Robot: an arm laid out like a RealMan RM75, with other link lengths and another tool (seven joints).
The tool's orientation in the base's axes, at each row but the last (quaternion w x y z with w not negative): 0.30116 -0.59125 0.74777 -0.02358; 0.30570 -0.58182 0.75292 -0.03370; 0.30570 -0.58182 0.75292 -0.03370; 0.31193 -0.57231 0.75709 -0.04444; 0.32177 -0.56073 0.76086 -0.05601; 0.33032 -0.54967 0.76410 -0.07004; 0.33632 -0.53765 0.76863 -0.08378; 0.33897 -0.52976 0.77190 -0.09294; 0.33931 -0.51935 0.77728 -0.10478; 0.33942 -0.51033 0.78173 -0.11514; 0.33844 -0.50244 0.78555 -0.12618; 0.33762 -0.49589 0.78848 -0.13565
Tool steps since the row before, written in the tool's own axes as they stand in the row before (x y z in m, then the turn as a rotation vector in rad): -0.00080 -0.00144 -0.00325 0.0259 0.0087 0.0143; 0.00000 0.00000 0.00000 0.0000 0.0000 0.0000; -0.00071 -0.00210 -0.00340 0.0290 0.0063 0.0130; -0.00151 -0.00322 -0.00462 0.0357 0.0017 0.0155; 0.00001 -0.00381 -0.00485 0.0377 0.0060 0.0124; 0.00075 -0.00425 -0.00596 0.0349 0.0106 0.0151; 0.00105 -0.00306 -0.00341 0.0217 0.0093 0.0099; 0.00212 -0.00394 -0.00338 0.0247 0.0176 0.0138; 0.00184 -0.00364 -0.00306 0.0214 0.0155 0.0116; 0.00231 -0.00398 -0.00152 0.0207 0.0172 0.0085; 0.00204 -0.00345 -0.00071 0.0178 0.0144 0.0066; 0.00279 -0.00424 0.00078 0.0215 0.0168 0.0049
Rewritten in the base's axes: -0.00021 -0.00076 0.00356 -0.0038 -0.0161 -0.0260; 0.00000 0.00000 0.00000 0.0000 0.0000 0.0000; 0.00019 -0.00107 0.00391 -0.0028 -0.0200 -0.0253; 0.00051 -0.00109 0.00571 0.0013 -0.0269 -0.0282; 0.00043 -0.00274 0.00551 -0.0042 -0.0279 -0.0285; -0.00023 -0.00383 0.00628 -0.0058 -0.0230 -0.0316; 0.00008 -0.00297 0.00364 -0.0054 -0.0131 -0.0213; 0.00043 -0.00426 0.00362 -0.0099 -0.0114 -0.0297; 0.00031 -0.00379 0.00339 -0.0090 -0.0098 -0.0256; 0.00130 -0.00408 0.00227 -0.0120 -0.0089 -0.0239; 0.00142 -0.00348 0.00156 -0.0105 -0.0080 -0.0198; 0.00267 -0.00434 0.00064 -0.0144 -0.0103 -0.0214
